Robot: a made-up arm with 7 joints.
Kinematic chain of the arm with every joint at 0, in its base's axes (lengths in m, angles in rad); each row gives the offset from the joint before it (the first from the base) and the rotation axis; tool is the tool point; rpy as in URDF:
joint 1: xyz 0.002 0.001 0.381 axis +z
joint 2: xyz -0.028 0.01 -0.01 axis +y
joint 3: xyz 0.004 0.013 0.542 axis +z
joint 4: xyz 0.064 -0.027 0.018 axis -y
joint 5: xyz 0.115 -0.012 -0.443 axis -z
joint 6: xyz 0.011 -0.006 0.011 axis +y
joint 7: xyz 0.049 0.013 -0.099 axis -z
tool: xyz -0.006 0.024 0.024 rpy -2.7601 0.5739 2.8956
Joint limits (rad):
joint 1: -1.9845..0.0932
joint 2: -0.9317..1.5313
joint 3: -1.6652..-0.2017
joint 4: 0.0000..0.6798
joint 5: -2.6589..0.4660
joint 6: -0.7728..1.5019
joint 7: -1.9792..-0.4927
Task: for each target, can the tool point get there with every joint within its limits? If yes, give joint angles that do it. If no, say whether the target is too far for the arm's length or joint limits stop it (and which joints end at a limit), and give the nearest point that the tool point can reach.
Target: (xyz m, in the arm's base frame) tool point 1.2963 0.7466 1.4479
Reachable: no: too far | nearest point 0.4419 -0.0167 0.7318 | short by 1.351 m
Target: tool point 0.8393 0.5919 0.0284
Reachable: no: joint limits stop it (at a limit: joint 1, joint 3, joint 4, joint 6, joint 7) | nearest point 0.5044 0.0150 0.1731 | short by 0.683 m
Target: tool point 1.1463 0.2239 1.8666
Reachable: no: too far | nearest point 0.3534 -0.0560 0.8400 | short by 1.327 m
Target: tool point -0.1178 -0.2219 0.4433
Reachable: yes | joints -0.5899 0.9768 -1.4955 0.2208 -1.9447 0.6192 -0.6959
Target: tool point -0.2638 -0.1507 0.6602
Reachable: yes | joints -1.4395 -0.5711 -0.8306 0.4569 -0.6096 -0.0103 -0.9816
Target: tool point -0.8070 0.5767 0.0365
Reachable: no: joint limits stop it (at a limit: joint 2, joint 3, joint 4, joint 5, joint 7) | nearest point -0.4747 0.3402 0.4524 | short by 0.582 m
